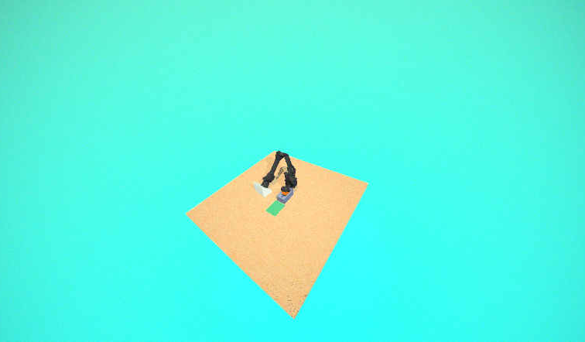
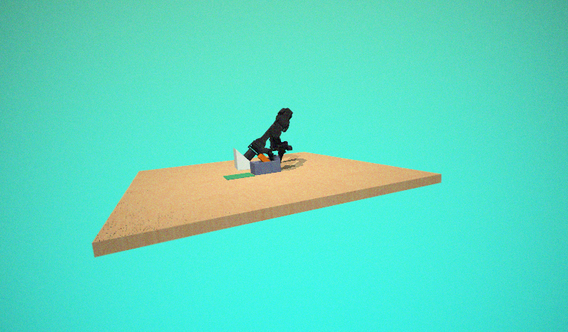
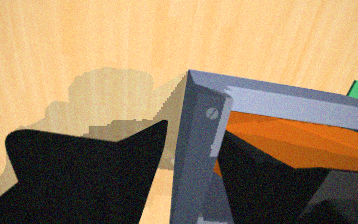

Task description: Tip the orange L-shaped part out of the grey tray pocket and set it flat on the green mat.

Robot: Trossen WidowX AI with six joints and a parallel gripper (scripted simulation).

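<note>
Right now the orange L-shaped part is 50 mm to the right of my gripper tip and 10 mm above it. Round my gripper tip: green mat (220 mm to the right, 50 mm below, 10 mm ahead).
</note>
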